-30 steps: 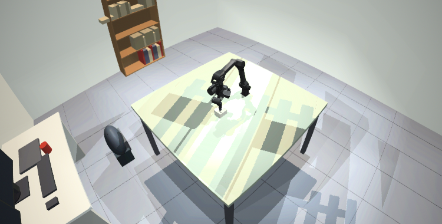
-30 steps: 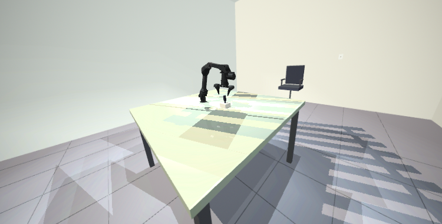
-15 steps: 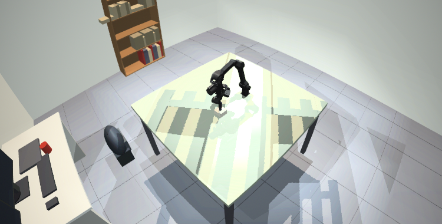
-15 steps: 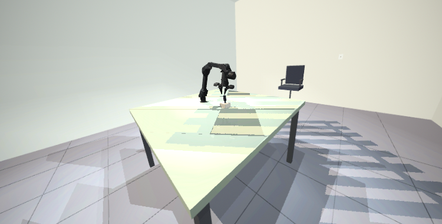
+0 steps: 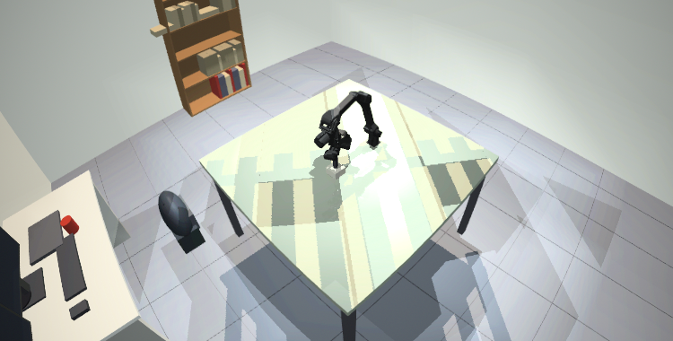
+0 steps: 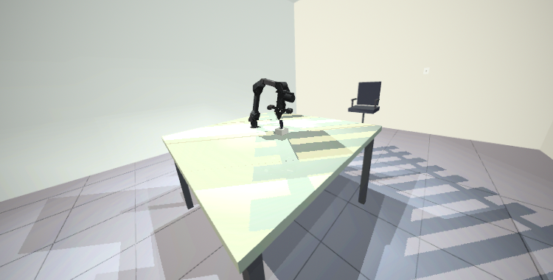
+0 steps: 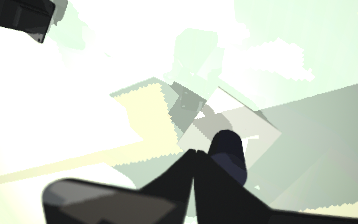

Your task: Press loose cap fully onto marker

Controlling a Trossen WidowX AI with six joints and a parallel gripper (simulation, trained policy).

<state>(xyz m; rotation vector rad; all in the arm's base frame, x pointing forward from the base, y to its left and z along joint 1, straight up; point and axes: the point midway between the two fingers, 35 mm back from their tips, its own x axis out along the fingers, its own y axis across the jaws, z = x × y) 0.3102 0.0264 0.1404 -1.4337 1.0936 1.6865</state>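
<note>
My gripper tip is 20 mm short of the dark cap and 30 mm above it. The rest, counted from my gripper tip: white holder block: 20 mm ahead, 90 mm below.
</note>
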